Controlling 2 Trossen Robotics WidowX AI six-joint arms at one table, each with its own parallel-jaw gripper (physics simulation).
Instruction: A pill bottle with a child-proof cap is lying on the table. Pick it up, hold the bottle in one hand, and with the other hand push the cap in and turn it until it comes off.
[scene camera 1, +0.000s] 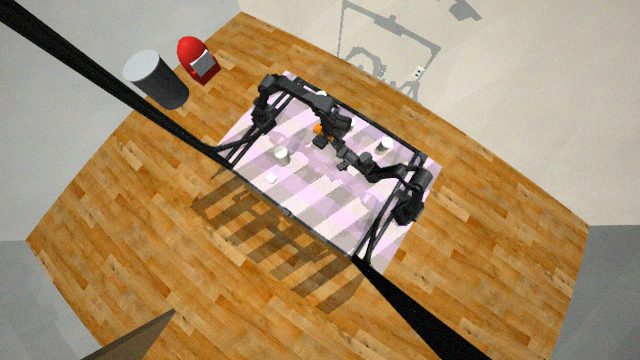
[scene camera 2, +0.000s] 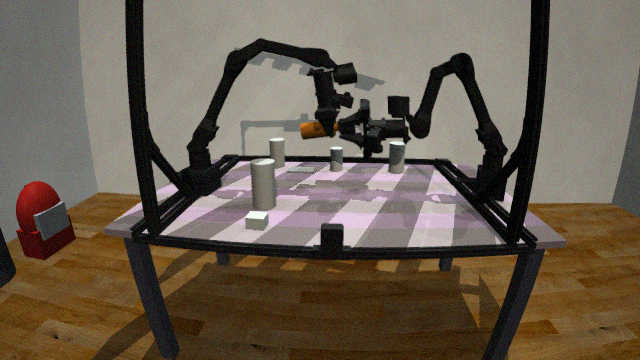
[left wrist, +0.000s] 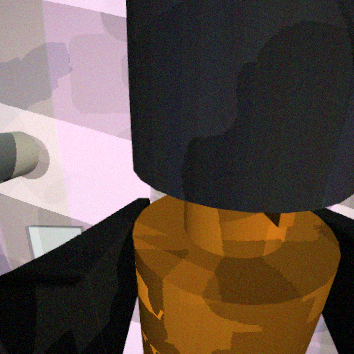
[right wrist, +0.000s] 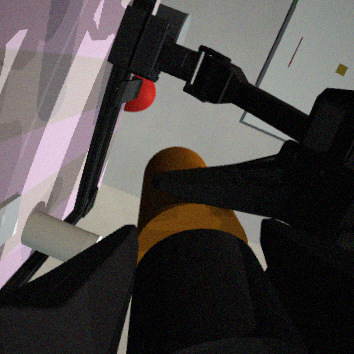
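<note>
The orange pill bottle (scene camera 1: 318, 129) (scene camera 2: 312, 130) (left wrist: 235, 320) (right wrist: 172, 162) is held in the air, lying roughly level in scene camera 2. My left gripper (scene camera 2: 327, 130) (left wrist: 219, 209) is shut on the bottle's body, one finger on each side. The dark cap (left wrist: 225, 100) (right wrist: 195, 290) is in line with the bottle, over its neck end. A short stretch of the orange neck (left wrist: 215, 230) shows between cap and shoulder. My right gripper (scene camera 2: 342, 130) (right wrist: 198, 232) is shut on the cap. The neck's upper end is hidden by the cap.
Several grey cylinders stand on the table, among them a tall one (scene camera 1: 282, 155) (scene camera 2: 263, 185) at front left and one (scene camera 1: 384, 145) (scene camera 2: 396, 159) at back right. A white block (scene camera 1: 271, 178) (scene camera 2: 257, 220) lies near the front edge. A flat pale plate (scene camera 2: 301, 170) (left wrist: 56, 241) lies behind.
</note>
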